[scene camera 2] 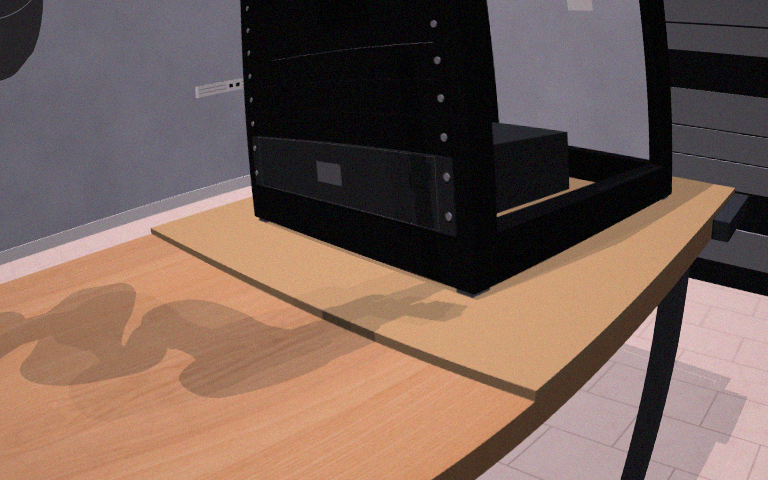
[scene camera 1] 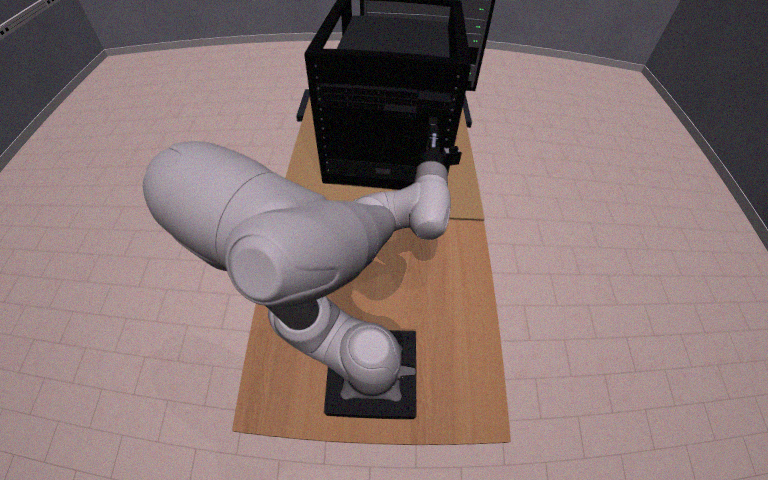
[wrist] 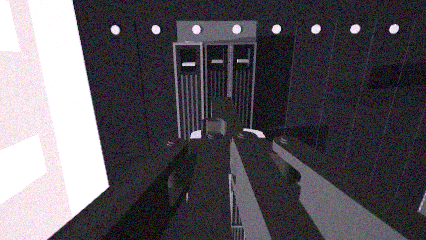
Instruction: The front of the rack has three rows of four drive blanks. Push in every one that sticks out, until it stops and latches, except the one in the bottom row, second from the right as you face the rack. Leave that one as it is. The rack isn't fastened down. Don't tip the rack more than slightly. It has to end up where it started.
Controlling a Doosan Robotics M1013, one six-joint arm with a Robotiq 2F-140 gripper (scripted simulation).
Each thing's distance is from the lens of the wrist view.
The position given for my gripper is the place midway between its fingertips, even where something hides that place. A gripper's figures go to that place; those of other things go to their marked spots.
my gripper [wrist: 221, 113]: 18 cm
rack [wrist: 341, 84]: 31 cm
